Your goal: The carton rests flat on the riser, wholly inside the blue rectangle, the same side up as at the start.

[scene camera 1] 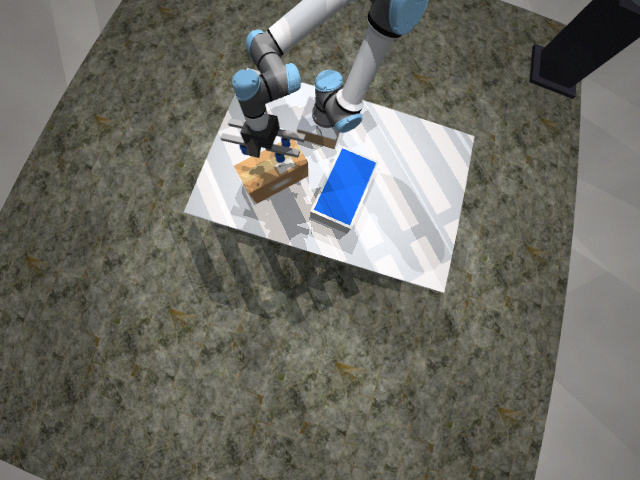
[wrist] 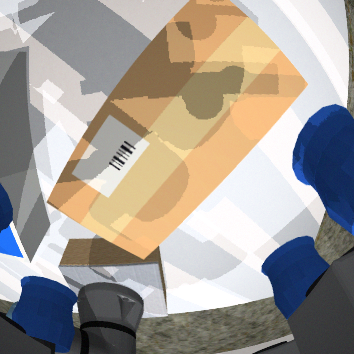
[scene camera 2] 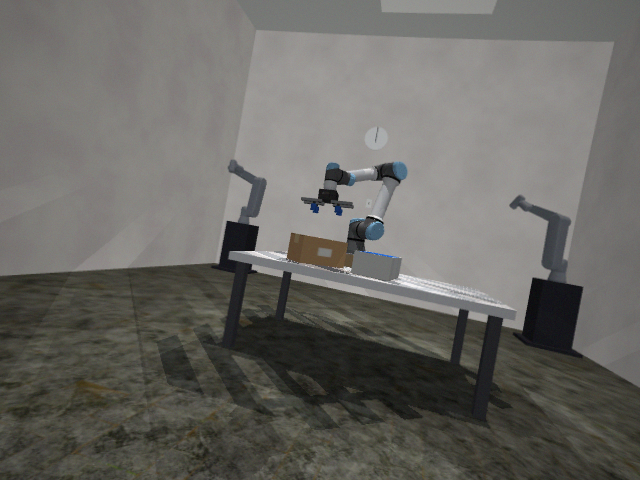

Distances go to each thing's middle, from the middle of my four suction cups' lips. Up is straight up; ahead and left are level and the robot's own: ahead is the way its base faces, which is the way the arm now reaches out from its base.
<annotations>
My suction cup is now 1 cm past the carton (scene camera 1: 262, 177), 1 cm to the left of it and 24 cm above it. Round my suction cup: riser (scene camera 1: 338, 202) (3 cm behind, 34 cm to the left, 25 cm below).
</annotations>
